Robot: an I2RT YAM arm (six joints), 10 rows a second.
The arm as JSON. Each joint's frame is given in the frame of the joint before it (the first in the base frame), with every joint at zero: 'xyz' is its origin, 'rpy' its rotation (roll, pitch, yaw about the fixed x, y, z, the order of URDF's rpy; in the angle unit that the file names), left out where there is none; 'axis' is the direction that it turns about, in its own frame. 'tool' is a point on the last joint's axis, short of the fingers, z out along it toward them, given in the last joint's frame.
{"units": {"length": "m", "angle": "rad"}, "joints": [
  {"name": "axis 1", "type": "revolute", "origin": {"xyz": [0.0, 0.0, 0.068], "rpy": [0.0, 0.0, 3.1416]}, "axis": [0.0, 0.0, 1.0]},
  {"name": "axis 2", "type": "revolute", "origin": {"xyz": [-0.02, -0.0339, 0.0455], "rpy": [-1.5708, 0.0, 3.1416]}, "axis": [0.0, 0.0, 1.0]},
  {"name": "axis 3", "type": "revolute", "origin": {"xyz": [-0.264, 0.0, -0.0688], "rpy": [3.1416, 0.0, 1.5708]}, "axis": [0.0, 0.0, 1.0]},
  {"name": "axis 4", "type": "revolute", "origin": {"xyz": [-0.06, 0.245, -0.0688]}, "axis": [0.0, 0.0, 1.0]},
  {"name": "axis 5", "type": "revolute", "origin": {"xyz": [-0.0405, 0.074, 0.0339], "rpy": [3.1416, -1.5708, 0.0]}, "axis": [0.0, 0.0, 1.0]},
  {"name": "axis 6", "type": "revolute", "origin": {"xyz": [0.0, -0.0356, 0.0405], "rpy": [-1.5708, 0.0, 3.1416]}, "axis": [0.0, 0.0, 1.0]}
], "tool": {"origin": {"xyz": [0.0, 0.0, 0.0], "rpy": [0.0, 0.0, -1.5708]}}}
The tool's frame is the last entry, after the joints.
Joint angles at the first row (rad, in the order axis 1, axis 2, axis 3, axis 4, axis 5, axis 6):
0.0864 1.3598 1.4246 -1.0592 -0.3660 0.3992
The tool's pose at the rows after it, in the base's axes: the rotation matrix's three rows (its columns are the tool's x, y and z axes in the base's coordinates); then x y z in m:
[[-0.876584 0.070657 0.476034], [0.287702 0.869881 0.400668], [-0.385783 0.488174 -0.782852]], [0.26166 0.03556 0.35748]
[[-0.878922 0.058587 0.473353], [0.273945 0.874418 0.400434], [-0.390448 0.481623 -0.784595]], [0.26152 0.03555 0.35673]
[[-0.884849 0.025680 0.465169], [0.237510 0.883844 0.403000], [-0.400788 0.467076 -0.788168]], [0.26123 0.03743 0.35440]
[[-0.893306 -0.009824 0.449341], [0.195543 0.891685 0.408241], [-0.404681 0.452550 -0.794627]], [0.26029 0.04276 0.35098]
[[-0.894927 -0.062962 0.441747], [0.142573 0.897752 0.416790], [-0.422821 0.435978 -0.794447]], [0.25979 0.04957 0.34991]
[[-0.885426 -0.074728 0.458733], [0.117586 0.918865 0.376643], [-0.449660 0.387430 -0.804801]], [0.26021 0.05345 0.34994]
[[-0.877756 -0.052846 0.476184], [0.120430 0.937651 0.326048], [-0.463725 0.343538 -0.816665]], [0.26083 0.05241 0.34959]
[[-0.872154 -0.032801 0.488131], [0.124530 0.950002 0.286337], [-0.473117 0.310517 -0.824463]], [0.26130 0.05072 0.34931]
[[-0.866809 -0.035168 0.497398], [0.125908 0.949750 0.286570], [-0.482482 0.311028 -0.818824]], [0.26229 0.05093 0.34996]
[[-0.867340 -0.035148 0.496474], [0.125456 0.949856 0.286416], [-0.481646 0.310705 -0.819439]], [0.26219 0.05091 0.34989]
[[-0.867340 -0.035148 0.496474], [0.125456 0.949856 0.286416], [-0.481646 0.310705 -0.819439]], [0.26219 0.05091 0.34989]
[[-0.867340 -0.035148 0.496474], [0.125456 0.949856 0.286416], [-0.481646 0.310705 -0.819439]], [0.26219 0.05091 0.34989]
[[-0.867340 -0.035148 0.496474], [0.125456 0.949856 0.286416], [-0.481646 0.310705 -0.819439]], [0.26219 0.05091 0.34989]
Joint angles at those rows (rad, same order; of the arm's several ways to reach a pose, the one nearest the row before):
0.0868 1.3598 1.4246 -1.0591 -0.3660 0.3988
0.0868 1.3598 1.4223 -1.0603 -0.3660 0.3832
0.0940 1.3598 1.4143 -1.0592 -0.3656 0.3493
0.1150 1.3598 1.4029 -1.0584 -0.3618 0.3229
0.1413 1.3601 1.3983 -1.0508 -0.3580 0.2894
0.1627 1.3601 1.3983 -1.0409 -0.3019 0.2752
0.1658 1.3602 1.3983 -1.0389 -0.2455 0.2752
0.1646 1.3601 1.3983 -1.0389 -0.2039 0.2749
0.1650 1.3601 1.3983 -1.0279 -0.2024 0.2756
0.1650 1.3602 1.3983 -1.0290 -0.2024 0.2752
0.1650 1.3602 1.3983 -1.0290 -0.2024 0.2752
0.1650 1.3602 1.3983 -1.0290 -0.2024 0.2752
0.1650 1.3602 1.3983 -1.0290 -0.2024 0.2752

